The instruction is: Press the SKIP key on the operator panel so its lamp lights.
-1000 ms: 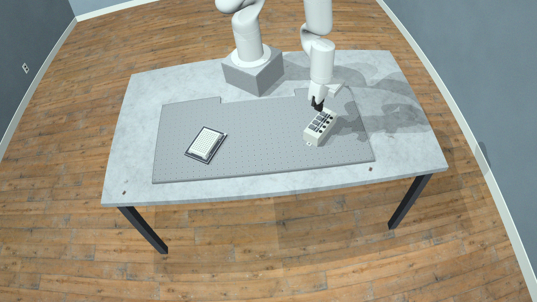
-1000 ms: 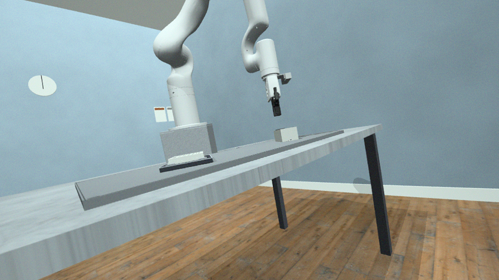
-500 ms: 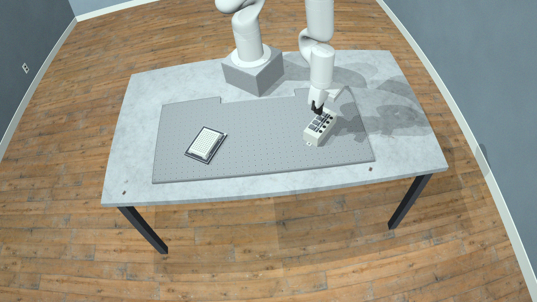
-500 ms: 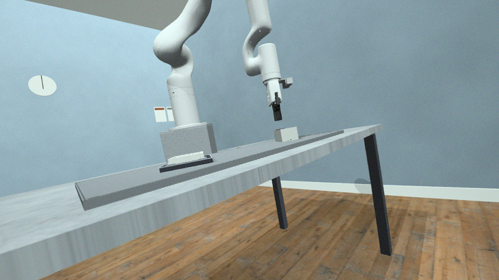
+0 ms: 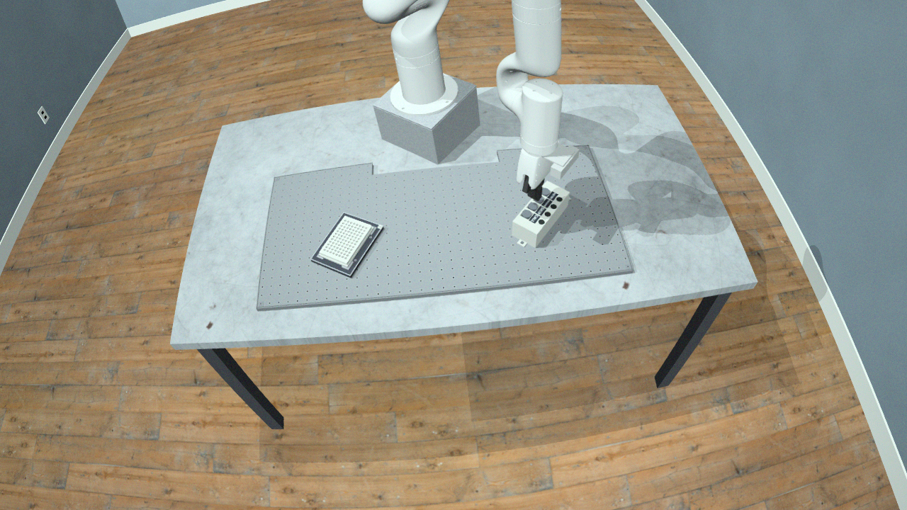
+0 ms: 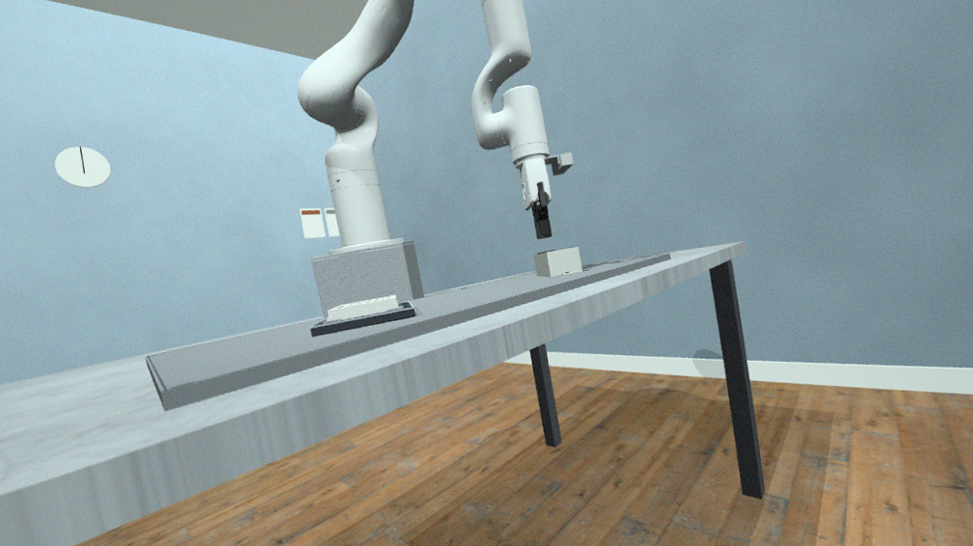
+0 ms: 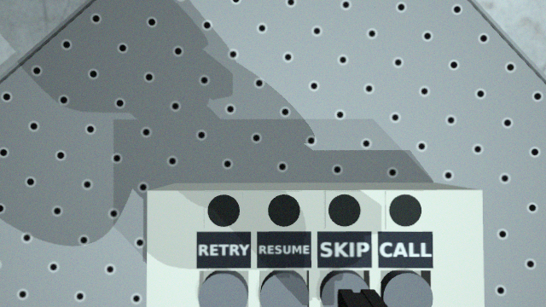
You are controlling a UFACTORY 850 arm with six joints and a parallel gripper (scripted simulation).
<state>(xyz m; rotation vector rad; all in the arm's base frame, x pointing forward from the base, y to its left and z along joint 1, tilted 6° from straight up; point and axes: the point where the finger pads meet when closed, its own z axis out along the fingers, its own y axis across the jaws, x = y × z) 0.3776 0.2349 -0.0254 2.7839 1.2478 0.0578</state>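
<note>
My gripper is now 1 cm past the operator panel, 1 cm to the right of it and 7 cm above it.
</note>
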